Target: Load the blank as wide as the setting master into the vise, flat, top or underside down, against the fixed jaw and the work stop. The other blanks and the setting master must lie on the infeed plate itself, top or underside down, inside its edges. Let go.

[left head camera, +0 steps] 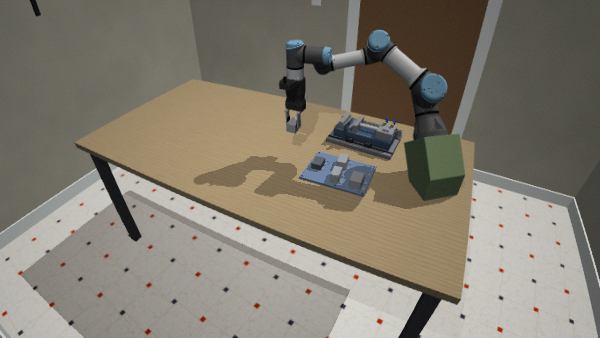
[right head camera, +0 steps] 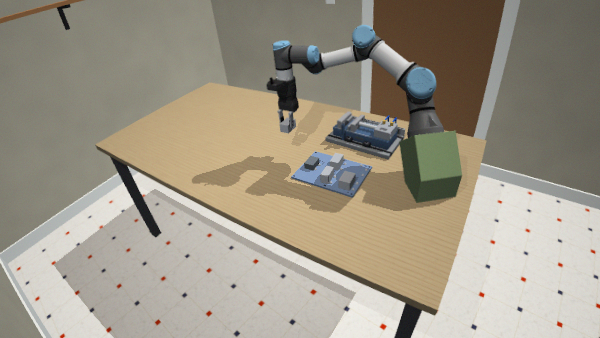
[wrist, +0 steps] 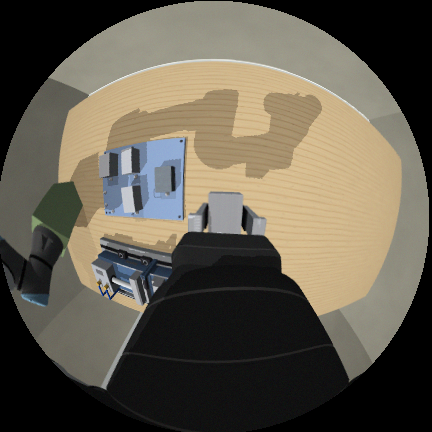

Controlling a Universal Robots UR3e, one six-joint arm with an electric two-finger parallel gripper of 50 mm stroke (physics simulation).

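Frame: origin at the arm's base, x ahead, y left, z up, level; metres.
Seen in the pictures: gripper, fingertip midpoint: [left head camera: 293, 125] [right head camera: 287, 125] [wrist: 224, 212]; arm's base at its link origin: [left head camera: 430, 138] [right head camera: 426, 136] [wrist: 47, 239].
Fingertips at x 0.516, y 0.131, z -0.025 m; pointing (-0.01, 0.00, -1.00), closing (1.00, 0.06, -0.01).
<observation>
Offsets run from my fingertips to a thing's top centre. Level surfaces: height alone.
My gripper [left head camera: 293, 122] [right head camera: 286, 121] [wrist: 224, 212] is shut on a grey block @(dz +0.016, dx +0.000, dy -0.005 m) [left head camera: 292, 127] [right head camera: 285, 127] [wrist: 225, 207], held above the table left of the vise in the head views. The blue infeed plate @(dz -0.132, dx -0.221, dy +0.029 m) [left head camera: 320, 175] [right head camera: 312, 175] [wrist: 160, 207] bears a darker grey block @(dz -0.107, dx -0.131, dy +0.034 m) [left head camera: 318, 162] [right head camera: 311, 162] [wrist: 164, 179], two light blocks, one @(dz -0.096, dx -0.217, dy -0.015 m) [left head camera: 342, 160] [right head camera: 336, 160] [wrist: 131, 198] nearer the vise and one @(dz -0.096, dx -0.226, dy +0.075 m) [left head camera: 336, 173] [right head camera: 327, 174] [wrist: 129, 161] farther, and a mid-grey block @(dz -0.096, dx -0.307, dy +0.070 m) [left head camera: 356, 180] [right head camera: 346, 179] [wrist: 106, 165]. No block shows between the jaws of the vise @(dz -0.041, dx -0.229, dy -0.250 m) [left head camera: 367, 135] [right head camera: 367, 137]; my gripper body hides part of it in the wrist view.
A large green box [left head camera: 435, 167] [right head camera: 432, 165] [wrist: 57, 205] stands at the right of the head views, in front of the arm's base. The vise stands on a grey tray behind the plate, with small blue-handled fittings at its right end. The wooden table @(dz -0.140 m) [left head camera: 175, 130] [right head camera: 185, 130] carries everything.
</observation>
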